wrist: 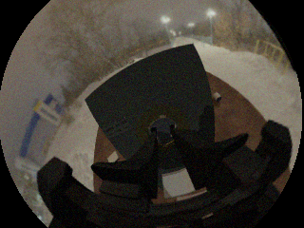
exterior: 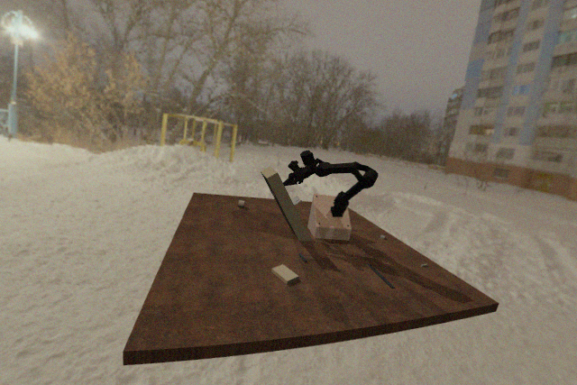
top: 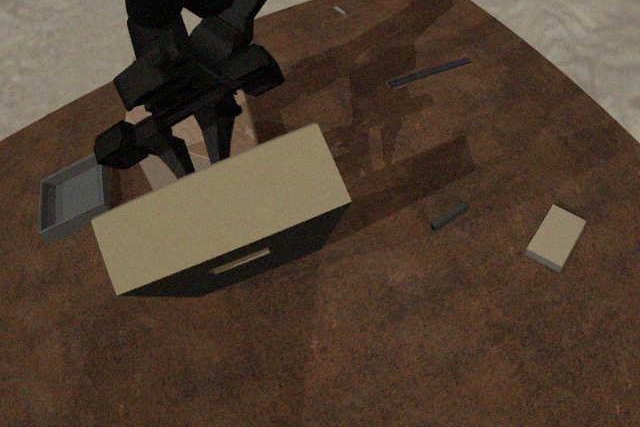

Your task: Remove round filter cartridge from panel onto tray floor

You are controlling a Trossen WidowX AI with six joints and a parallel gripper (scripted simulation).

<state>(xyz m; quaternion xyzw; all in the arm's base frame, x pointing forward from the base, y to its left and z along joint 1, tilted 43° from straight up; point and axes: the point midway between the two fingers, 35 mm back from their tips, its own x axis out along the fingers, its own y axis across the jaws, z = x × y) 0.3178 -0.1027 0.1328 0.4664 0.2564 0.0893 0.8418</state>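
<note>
Now: the round filter cartridge 1 cm ahead of my gripper tip and 1 cm below it. Also, from my gripper tip: beige block 2 cm ahead, 38 cm to the left, 26 cm below; short dark bar 9 cm behind, 26 cm to the left, 26 cm below; service panel 3 cm behind, 8 cm below.
</note>
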